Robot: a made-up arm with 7 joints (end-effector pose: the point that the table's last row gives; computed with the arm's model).
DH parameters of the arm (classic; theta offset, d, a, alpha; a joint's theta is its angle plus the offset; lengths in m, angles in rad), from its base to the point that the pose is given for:
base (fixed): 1.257 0 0.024 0
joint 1: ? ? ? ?
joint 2: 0 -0.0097 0.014 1.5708
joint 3: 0 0.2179 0.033 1.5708
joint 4: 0 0.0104 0.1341 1.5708
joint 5: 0 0.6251 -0.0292 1.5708
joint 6: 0 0.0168 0.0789 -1.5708
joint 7: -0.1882 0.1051 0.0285 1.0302
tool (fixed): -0.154 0.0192 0 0
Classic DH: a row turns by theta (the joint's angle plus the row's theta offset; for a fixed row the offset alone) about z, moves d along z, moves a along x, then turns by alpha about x.
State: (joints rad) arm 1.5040 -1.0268 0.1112 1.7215 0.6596 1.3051 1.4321
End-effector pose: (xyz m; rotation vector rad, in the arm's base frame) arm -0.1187 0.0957 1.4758 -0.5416 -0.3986 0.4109
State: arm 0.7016 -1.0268 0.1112 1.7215 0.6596 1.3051 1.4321
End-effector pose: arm -0.0279 0.1641 1.4758 -0.6532 -0.1551 -0.3613
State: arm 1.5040 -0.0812 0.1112 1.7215 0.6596 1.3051 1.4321
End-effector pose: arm -0.0746 0.7549 1.0528 -1.4398 -0.1196 0.6095
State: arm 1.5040 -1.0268 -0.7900 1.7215 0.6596 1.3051 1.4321
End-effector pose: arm 0.5248 -0.0403 1.3225 -0.3734 0.4529 0.1327
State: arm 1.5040 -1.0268 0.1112 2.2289 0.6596 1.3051 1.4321
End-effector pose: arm -0.1253 -0.2826 1.5086 -0.0417 -0.5003 0.3385
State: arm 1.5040 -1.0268 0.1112 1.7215 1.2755 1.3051 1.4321
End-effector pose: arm -0.1623 0.0456 1.4928 -0.4175 -0.3069 1.0224
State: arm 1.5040 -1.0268 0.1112 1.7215 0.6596 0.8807 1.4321
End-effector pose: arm -0.0856 0.0597 1.5189 -0.1665 -0.2150 0.3269
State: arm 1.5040 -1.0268 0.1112 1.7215 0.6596 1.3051 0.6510
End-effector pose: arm -0.1375 0.0839 1.4875 -0.2009 -1.0958 0.2091
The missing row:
joint 1: -1.257 0.6184 -0.0188 -1.5708
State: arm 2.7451 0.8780 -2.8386 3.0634 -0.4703 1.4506 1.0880
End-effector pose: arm -0.6257 0.2554 1.2941 -0.1944 -0.6932 -2.6503
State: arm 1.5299 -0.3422 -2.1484 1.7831 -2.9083 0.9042 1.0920
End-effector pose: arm 0.6130 -0.6083 1.0060 1.7768 0.4673 0.2417
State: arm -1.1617 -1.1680 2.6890 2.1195 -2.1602 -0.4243 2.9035
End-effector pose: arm -0.1508 0.8772 0.3916 -0.8846 -1.6034 0.3206
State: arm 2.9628 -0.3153 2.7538 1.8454 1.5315 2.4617 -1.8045
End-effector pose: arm 0.6732 -0.1683 0.9577 0.0355 -1.8706 -0.2935
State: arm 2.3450 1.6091 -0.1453 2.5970 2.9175 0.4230 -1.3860
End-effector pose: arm -0.5626 0.7496 0.2937 -0.4700 -0.6523 0.5938
